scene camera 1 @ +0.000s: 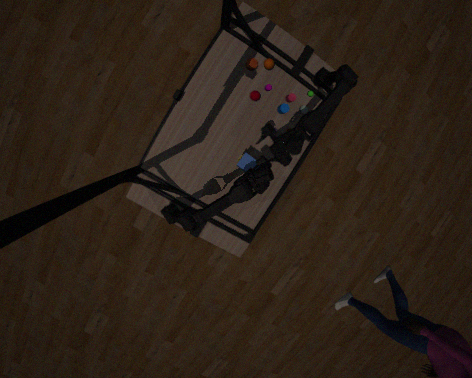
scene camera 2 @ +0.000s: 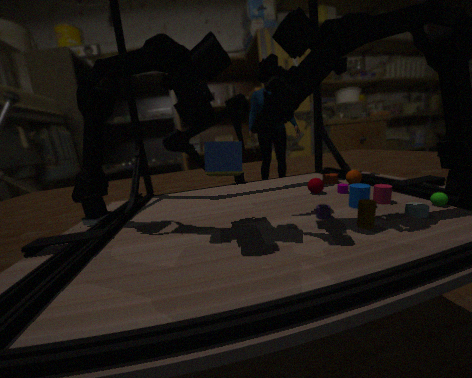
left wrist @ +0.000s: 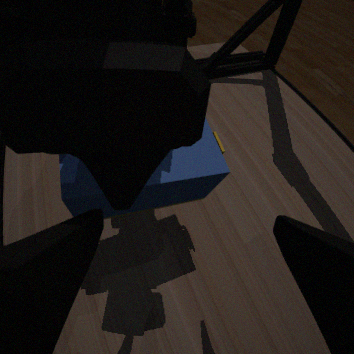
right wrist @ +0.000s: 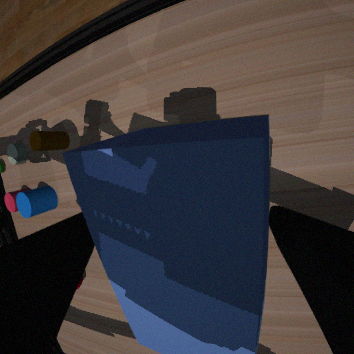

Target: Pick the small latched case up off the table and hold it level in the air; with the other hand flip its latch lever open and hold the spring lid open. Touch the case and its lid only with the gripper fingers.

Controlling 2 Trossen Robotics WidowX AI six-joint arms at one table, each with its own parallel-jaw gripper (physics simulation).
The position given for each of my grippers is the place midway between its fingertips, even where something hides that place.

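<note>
Blue cylinder (right wrist: 30,202) resting on the table; it is out of frame in the left wrist view. Blue latched case (scene camera 2: 221,158), (left wrist: 187,173), (right wrist: 178,213) visible to me. My left gripper (scene camera 2: 255,133), (left wrist: 191,221) is visible as well, as is my right gripper (scene camera 2: 225,161), (left wrist: 120,170), (right wrist: 184,215).
</note>
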